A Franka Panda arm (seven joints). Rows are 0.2 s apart.
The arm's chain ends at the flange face. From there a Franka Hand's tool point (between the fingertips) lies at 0.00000 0.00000 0.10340 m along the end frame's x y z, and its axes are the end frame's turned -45 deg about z.
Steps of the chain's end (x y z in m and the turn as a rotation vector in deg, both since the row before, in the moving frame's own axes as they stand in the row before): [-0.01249, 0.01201, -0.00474, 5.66, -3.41, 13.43]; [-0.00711, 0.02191, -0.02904, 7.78, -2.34, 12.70]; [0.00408, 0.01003, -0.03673, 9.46, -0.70, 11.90]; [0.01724, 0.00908, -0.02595, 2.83, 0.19, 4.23]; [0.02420, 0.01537, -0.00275, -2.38, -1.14, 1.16]
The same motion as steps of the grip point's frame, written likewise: [-0.01314, -0.01145, -0.00542, 6.41, 1.59, 13.43]; [-0.01224, -0.00154, -0.03007, 7.16, 3.85, 12.70]; [0.00818, -0.00168, -0.03814, 7.18, 6.19, 11.90]; [0.00974, 0.01539, -0.02608, 1.87, 2.14, 4.23]; [0.00174, 0.02952, -0.00286, -0.88, -2.49, 1.16]
